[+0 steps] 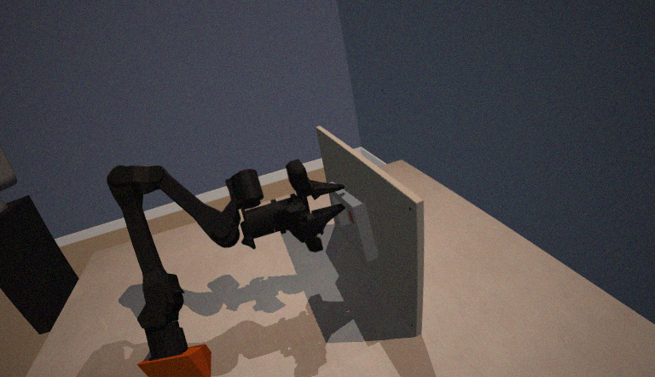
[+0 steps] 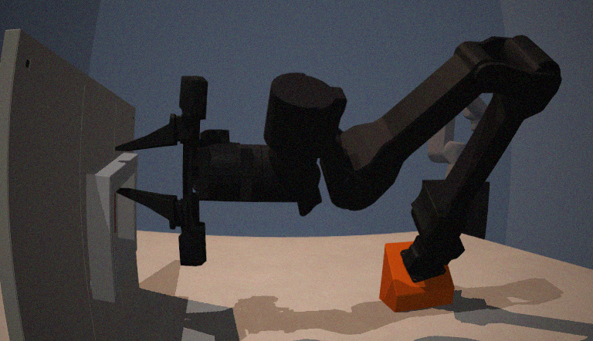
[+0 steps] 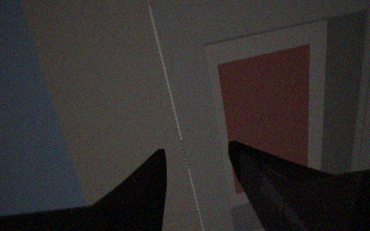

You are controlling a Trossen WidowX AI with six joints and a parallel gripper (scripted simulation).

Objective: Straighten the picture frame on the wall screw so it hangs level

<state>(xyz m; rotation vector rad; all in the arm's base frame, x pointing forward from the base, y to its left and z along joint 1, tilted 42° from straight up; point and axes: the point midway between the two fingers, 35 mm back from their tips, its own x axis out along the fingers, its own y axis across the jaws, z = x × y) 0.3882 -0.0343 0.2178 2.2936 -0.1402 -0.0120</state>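
Now: the picture frame 5 cm below my gripper tip and 1 cm ahead of it. Also, from my gripper tip: grey wall panel: 6 cm below, 2 cm ahead, 1 cm to the right.
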